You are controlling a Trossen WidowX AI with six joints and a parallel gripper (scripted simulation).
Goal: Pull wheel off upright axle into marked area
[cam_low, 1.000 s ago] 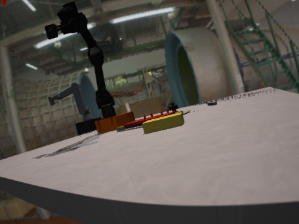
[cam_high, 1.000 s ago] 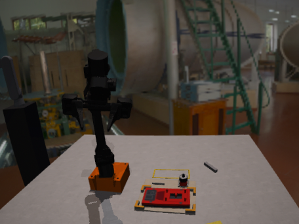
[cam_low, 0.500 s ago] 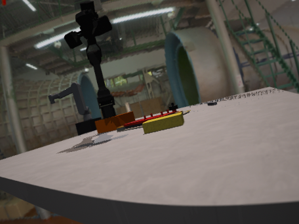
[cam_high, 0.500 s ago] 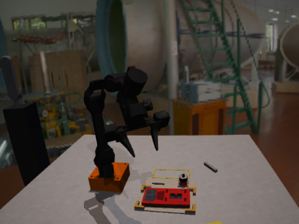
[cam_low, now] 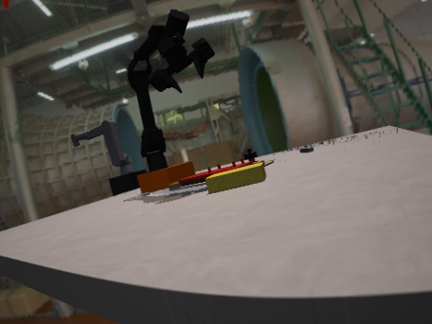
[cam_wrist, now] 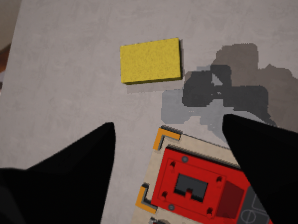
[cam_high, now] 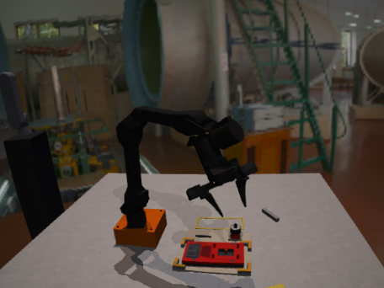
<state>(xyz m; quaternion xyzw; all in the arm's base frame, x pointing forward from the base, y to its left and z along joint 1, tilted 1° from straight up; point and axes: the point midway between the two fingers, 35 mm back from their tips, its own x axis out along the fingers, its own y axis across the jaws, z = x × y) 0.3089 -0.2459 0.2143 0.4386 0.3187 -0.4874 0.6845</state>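
Right now my gripper tip is 230 mm to the right of the black wheel, 210 mm above it and 40 mm short of it. Round my gripper tip: yellow block: 240 mm below, 100 mm to the right, 80 mm ahead; grey bar: 350 mm to the left, 240 mm below, 220 mm ahead.
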